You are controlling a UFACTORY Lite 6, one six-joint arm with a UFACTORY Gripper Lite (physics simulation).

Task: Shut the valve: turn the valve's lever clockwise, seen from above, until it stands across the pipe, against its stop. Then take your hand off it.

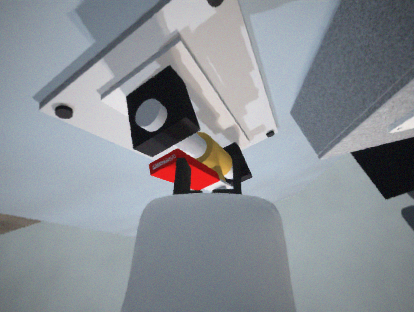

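Note:
The valve's red lever shows just above the gripper body, its labelled end to the left. It slants down to the right, roughly the same way as the pipe. The yellow valve body sits on the pipe between two black blocks, the nearer block at the left and the farther block at the right. My gripper is open at the lever. Its left finger stands in front of the red lever and hides a strip of it; its right finger is beside the yellow stem. Contact cannot be told, and the lever's pivot is partly hidden.
The white base plate with dark screws carries the valve. A large grey block-like object stands at the upper right, with a black part below it. A brown strip shows at the left edge.

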